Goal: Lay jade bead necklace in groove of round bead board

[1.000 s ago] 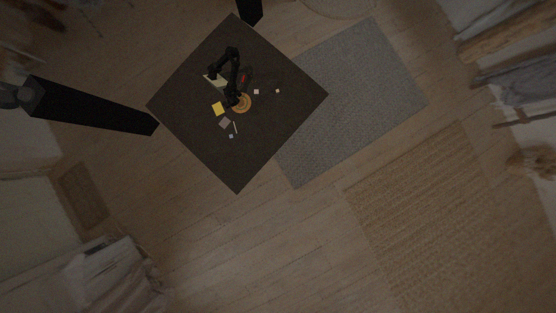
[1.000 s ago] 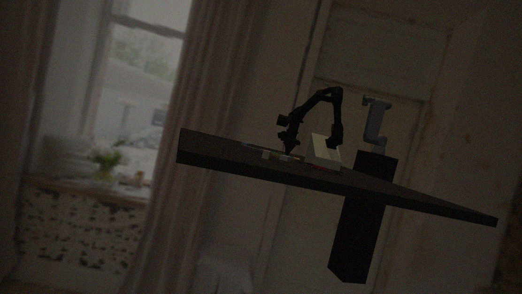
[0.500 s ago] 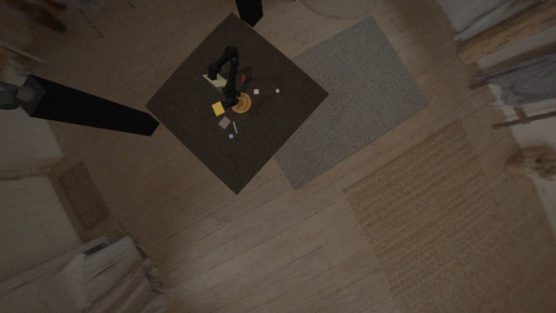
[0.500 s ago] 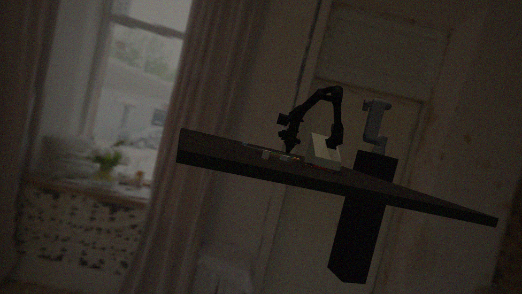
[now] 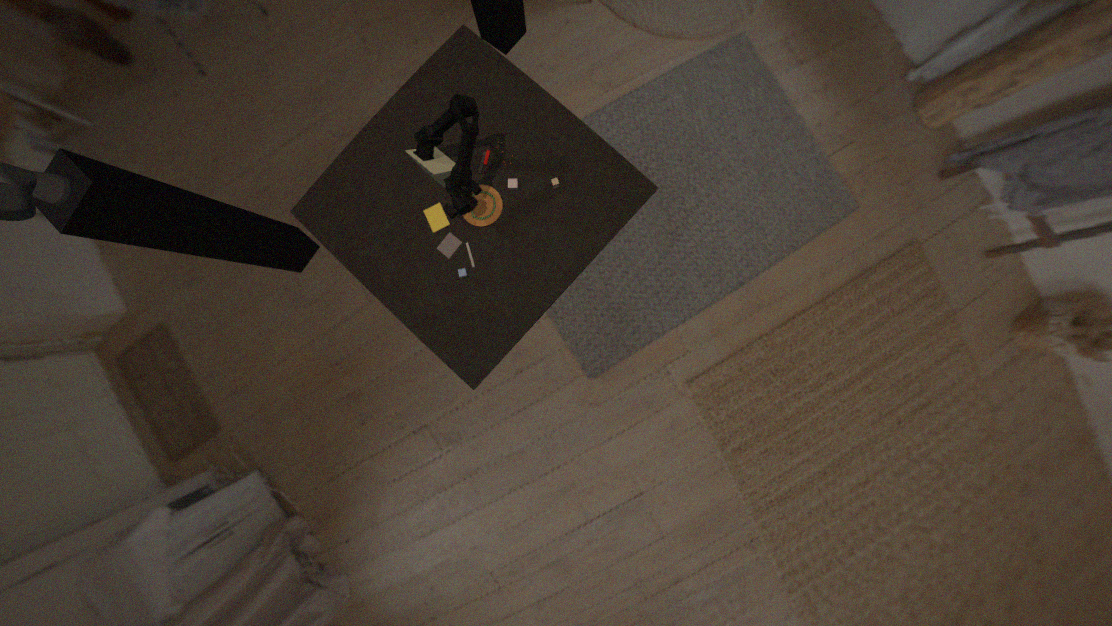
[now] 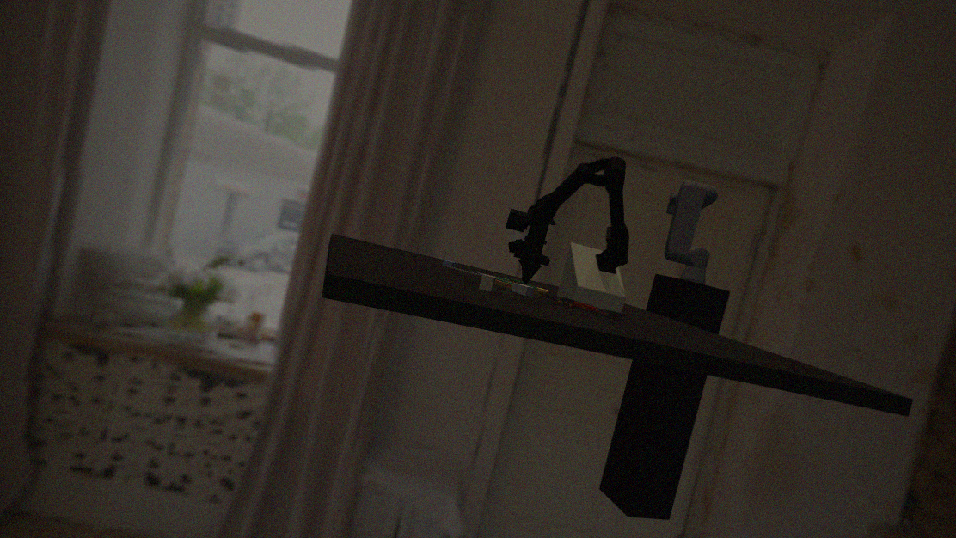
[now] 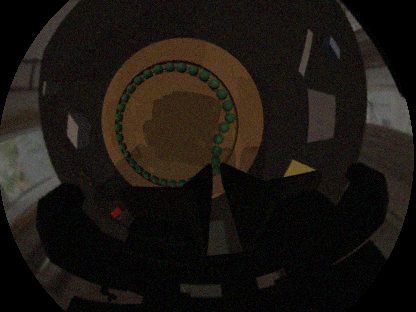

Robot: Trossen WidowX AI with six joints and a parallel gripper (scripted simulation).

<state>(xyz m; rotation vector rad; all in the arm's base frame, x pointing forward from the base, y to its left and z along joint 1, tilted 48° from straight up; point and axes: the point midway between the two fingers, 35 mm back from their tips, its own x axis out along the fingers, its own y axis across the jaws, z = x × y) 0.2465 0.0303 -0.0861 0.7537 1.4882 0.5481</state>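
The round bead board lies 5 cm ahead of my gripper tip, 4 cm to the left of it and 1 cm below it. Also, from my gripper tip: white stick (15 cm ahead, 17 cm to the right, 1 cm below); yellow square (9 cm behind, 13 cm to the right, 1 cm below); grey square (4 cm ahead, 20 cm to the right, 1 cm below).
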